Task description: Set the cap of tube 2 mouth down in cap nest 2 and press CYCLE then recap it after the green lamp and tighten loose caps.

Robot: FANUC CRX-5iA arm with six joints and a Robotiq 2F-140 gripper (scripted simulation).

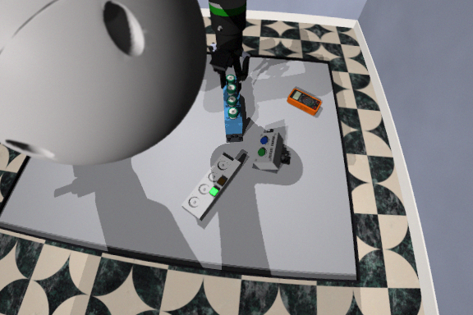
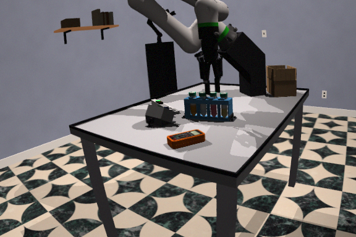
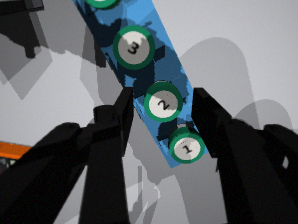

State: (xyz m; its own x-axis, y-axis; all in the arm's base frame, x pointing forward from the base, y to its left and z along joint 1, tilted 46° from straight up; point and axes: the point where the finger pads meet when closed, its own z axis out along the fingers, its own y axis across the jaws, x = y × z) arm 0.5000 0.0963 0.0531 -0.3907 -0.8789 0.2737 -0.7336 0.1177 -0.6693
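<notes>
The cap lies 3 cm below my hand. From my hand the other things lie so: green ready key 9 cm ahead, 23 cm to the right, 8 cm below; blue cycle key 10 cm ahead, 19 cm to the right, 8 cm below; key housing 11 cm ahead, 22 cm to the right, 10 cm below.
</notes>
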